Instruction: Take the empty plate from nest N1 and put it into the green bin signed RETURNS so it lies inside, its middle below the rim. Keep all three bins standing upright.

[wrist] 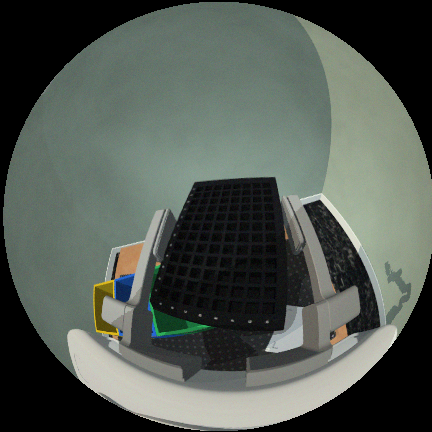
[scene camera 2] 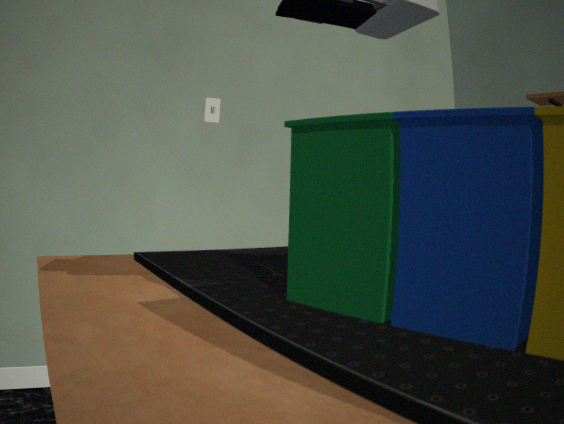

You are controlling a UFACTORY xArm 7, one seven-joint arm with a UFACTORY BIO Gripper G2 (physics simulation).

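Places are measured from the arm's base along level axes (x back, y up, z left), in metres.
Pixels of known places: hand, tool point: [wrist: 225,230] [scene camera 2: 323,5].
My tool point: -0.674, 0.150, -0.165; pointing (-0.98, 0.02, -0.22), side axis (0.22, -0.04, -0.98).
Ahead of a thing's pixels: the offset from my tool point to its top centre, as dx, dy, dz. "spot": to the spot under its first point. Level surfaces: height alone.
The black plate @[+0.001, +0.005, +0.001] [scene camera 2: 317,12] [wrist: 227,260], with a grid of wells, is held between the two grey fingers of my gripper [wrist: 229,229]. In the scene view it hangs well above the rim height of the green bin @[-0.029, -0.202, +0.146] [scene camera 2: 340,215] [wrist: 175,323], with the grey gripper body at its right; my fingertips do not show clearly there. In the wrist view the plate hides much of the green bin, whose near rim shows below the plate's lower left part. I cannot tell whether the plate is straight above the opening. The RETURNS sign does not show.
The blue bin @[-0.009, -0.202, +0.275] [scene camera 2: 460,225] [wrist: 124,287] and yellow bin @[spot: -0.081, -0.296, +0.366] [scene camera 2: 550,240] [wrist: 104,306] stand upright in a row beside the green one on a black dotted board @[dy -0.382] [scene camera 2: 350,345]. A pale grey block @[+0.141, -0.367, -0.111] [wrist: 290,340] lies right of the green bin in the wrist view. The wooden table @[dy -0.395] [scene camera 2: 125,340] surrounds the board.
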